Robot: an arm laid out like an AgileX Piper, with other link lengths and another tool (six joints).
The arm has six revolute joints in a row. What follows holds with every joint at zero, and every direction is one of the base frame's. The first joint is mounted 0.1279 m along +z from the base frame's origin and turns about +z. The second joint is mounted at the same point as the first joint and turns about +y. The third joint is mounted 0.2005 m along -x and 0.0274 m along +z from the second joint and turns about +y. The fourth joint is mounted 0.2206 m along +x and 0.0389 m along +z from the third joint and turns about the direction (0.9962, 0, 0.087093). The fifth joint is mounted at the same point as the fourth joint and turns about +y. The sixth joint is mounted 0.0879 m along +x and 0.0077 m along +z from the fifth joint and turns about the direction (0.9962, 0, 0.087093). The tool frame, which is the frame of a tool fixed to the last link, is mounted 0.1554 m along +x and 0.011 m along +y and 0.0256 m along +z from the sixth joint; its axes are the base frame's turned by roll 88.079, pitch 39.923 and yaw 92.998 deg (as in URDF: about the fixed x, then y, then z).
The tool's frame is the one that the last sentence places.
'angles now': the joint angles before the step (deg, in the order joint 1, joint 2, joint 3, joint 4, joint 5, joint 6). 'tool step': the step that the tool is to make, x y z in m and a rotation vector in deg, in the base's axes. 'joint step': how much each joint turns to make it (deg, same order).
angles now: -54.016 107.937 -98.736 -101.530 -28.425 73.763
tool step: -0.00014 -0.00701 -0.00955 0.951 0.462 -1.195
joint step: 0.000 1.128 0.000 0.000 1.169 0.321
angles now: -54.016 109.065 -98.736 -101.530 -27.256 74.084
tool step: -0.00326 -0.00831 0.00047 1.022 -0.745 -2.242
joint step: 0.001 0.113 -0.001 -0.003 2.022 1.574
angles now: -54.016 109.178 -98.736 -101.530 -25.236 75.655
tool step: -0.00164 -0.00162 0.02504 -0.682 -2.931 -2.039
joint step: 0.816 -1.462 -1.169 0.192 2.585 2.148
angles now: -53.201 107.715 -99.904 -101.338 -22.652 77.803
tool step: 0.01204 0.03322 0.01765 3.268 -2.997 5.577
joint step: 1.347 -2.195 0.000 -0.127 -4.862 4.817
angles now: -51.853 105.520 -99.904 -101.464 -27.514 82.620
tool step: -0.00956 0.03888 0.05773 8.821 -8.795 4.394
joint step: -0.107 -6.794 0.000 -0.001 -5.497 14.558
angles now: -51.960 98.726 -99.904 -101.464 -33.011 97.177
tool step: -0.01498 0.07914 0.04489 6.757 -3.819 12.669
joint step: -0.552 -8.403 1.024 0.001 -13.684 12.122
